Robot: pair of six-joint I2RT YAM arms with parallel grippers.
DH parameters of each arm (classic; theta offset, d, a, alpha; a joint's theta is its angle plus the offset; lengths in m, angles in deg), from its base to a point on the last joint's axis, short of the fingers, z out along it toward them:
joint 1: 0 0.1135 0.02 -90
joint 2: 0 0 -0.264 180
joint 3: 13.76 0 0.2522 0
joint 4: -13.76 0 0.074 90
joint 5: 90 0 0 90
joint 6: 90 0.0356 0 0
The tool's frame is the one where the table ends.
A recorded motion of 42 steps. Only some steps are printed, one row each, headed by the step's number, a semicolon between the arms.
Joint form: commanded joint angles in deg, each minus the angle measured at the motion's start. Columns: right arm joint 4, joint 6, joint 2, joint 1, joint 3, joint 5; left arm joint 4, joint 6, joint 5, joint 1, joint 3, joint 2.
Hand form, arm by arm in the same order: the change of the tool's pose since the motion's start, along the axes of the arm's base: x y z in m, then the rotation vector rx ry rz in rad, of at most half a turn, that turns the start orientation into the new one. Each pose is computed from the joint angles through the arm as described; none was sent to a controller.
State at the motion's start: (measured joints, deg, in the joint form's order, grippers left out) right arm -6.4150 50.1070 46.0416 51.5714 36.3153 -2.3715; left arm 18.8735 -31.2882 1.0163 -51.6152 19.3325 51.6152
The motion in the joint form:
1: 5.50 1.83 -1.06 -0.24 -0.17 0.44; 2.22 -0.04 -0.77 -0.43 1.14 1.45
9: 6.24 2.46 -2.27 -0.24 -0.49 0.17; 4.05 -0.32 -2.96 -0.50 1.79 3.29
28: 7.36 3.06 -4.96 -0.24 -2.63 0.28; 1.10 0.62 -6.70 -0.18 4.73 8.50
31: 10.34 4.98 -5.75 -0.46 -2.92 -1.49; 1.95 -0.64 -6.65 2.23 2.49 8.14
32: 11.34 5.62 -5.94 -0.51 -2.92 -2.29; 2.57 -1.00 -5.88 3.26 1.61 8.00
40: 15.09 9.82 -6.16 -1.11 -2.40 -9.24; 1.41 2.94 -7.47 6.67 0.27 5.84
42: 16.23 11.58 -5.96 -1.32 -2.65 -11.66; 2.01 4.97 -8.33 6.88 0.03 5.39
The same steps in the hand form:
1: 0.0002 -0.0015 0.0124 0.1046 -0.0458 -0.0188; 0.0027 -0.0051 0.0064 -0.0248 -0.0223 0.0058
9: -0.0023 -0.0043 0.0154 0.1339 -0.0538 -0.0161; 0.0068 -0.0086 0.0076 -0.0317 -0.0318 0.0430
28: -0.0074 -0.0108 0.0118 0.1627 -0.0638 -0.0194; 0.0183 -0.0176 0.0015 0.0618 -0.0025 0.1072
31: -0.0090 -0.0122 0.0179 0.2320 -0.0702 0.0033; 0.0222 -0.0074 -0.0088 0.0620 0.0255 0.1538
32: -0.0097 -0.0125 0.0203 0.2553 -0.0722 0.0154; 0.0235 -0.0036 -0.0123 0.0572 0.0346 0.1605
40: -0.0126 -0.0122 0.0313 0.3570 -0.0462 0.1212; 0.0284 0.0113 -0.0148 0.1122 -0.0131 0.2282
42: -0.0129 -0.0113 0.0313 0.3807 -0.0226 0.1573; 0.0286 0.0129 -0.0136 0.1283 -0.0486 0.2376

